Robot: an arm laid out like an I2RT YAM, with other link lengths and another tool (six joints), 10 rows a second.
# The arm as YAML. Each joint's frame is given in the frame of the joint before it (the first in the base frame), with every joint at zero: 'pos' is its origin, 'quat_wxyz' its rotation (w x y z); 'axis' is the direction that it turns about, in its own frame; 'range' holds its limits. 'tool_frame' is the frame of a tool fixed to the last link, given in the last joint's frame.
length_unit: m
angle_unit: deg
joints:
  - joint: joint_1
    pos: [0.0, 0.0, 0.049]
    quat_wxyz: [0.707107, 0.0, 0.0, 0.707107]
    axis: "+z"
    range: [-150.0, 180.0]
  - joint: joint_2
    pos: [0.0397, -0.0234, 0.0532]
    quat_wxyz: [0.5, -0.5, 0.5, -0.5]
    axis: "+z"
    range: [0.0, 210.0]
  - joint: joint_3
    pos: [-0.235, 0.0, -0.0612]
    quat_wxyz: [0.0, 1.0, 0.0, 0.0]
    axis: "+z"
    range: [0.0, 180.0]
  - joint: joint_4
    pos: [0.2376, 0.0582, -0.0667]
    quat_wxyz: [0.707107, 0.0, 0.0, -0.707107]
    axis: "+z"
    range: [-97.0, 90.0]
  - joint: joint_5
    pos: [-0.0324, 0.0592, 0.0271]
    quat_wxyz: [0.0, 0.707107, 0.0, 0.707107]
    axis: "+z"
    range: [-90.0, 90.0]
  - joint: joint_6
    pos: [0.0, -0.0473, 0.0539]
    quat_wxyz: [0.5, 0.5, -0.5, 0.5]
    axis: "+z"
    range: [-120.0, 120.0]
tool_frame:
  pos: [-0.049, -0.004, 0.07]
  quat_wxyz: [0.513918, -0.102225, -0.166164, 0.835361]
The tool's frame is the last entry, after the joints.
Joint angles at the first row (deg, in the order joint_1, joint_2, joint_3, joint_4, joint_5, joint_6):
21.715 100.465 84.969 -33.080 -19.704 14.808
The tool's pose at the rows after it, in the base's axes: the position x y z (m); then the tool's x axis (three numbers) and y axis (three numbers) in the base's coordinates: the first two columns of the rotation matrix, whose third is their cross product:
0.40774 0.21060 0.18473 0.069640 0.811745 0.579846 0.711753 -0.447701 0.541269
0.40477 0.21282 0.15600 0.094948 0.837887 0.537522 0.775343 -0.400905 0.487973
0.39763 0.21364 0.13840 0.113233 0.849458 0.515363 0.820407 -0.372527 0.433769
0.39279 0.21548 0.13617 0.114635 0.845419 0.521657 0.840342 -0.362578 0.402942
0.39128 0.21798 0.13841 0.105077 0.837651 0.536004 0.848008 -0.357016 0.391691
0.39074 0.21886 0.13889 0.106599 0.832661 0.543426 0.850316 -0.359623 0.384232
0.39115 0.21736 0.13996 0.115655 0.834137 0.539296 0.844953 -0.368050 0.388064
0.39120 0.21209 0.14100 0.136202 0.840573 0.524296 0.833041 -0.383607 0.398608
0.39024 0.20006 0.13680 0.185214 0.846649 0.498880 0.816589 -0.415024 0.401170
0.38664 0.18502 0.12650 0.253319 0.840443 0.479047 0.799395 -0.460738 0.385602
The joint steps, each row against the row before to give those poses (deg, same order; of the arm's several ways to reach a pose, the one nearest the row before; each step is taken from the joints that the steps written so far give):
-0.001 6.426 4.851 -4.874 -0.350 -2.448
0.001 3.781 1.028 -3.869 -0.852 -1.879
0.000 1.815 0.023 -3.017 -1.290 -1.093
0.000 0.218 0.129 -1.550 -1.595 -0.481
-0.001 -0.022 0.307 -0.438 -1.312 -0.438
0.002 -0.022 0.001 -0.001 -0.590 0.176
0.000 -0.284 -0.089 0.067 0.569 0.590
-0.154 -0.808 -0.633 0.065 1.530 0.984
-0.722 -1.158 -1.967 0.328 2.032 1.726
-1.137 -1.378 -3.584 1.244 1.224 2.425

